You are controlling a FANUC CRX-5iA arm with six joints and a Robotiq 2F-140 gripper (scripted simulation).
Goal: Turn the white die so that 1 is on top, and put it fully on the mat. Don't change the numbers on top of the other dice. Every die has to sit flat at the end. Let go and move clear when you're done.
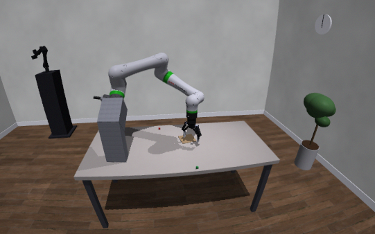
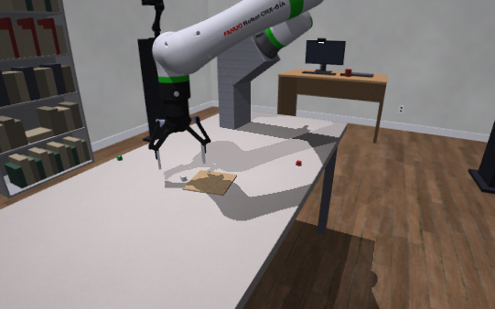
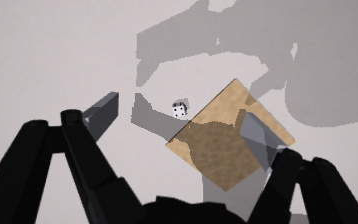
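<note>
My gripper is now 10 mm short of the white die, 10 mm to the right of it and 50 mm above it. The rest, counted from my hand: red die: 260 mm behind, 340 mm to the left, 50 mm below; tan mat: 10 mm behind, 100 mm to the left, 60 mm below; green die: 30 mm behind, 340 mm to the right, 50 mm below.
</note>
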